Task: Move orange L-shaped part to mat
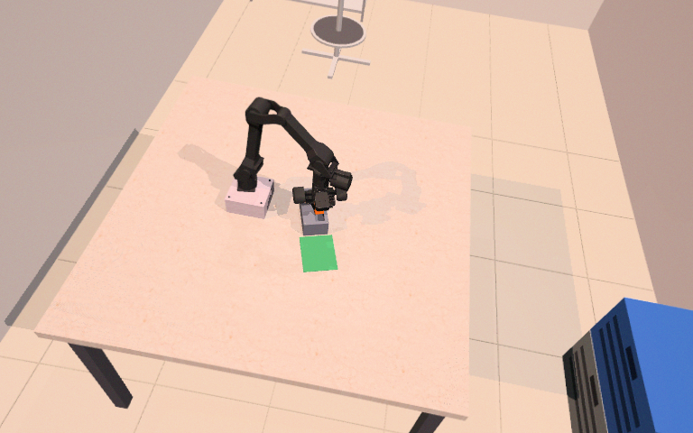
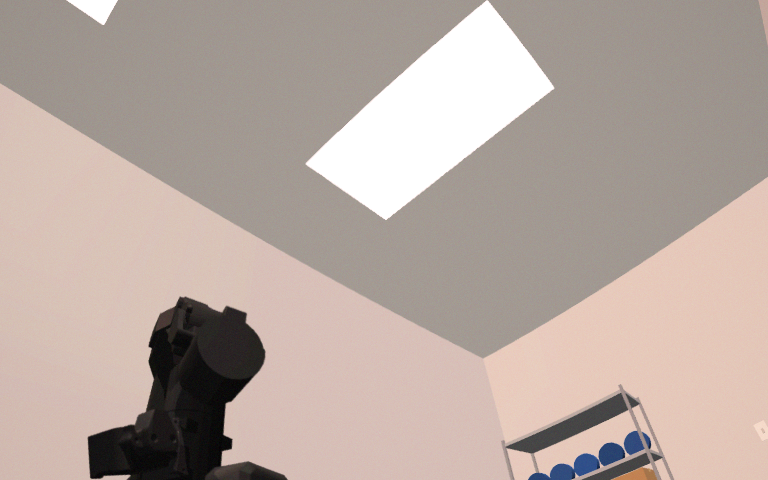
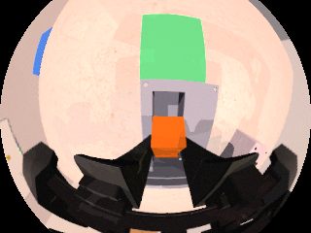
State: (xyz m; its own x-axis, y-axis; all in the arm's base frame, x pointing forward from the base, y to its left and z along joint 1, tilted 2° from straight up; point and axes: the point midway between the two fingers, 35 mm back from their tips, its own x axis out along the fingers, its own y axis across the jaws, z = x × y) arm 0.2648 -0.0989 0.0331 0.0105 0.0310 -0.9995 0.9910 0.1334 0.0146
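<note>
The green mat lies 15 cm to the right of my gripper tip and 8 cm below it. From my gripper tip the other things lie so: orange L-shaped part (3 cm to the left, 3 cm below, 2 cm behind).
</note>
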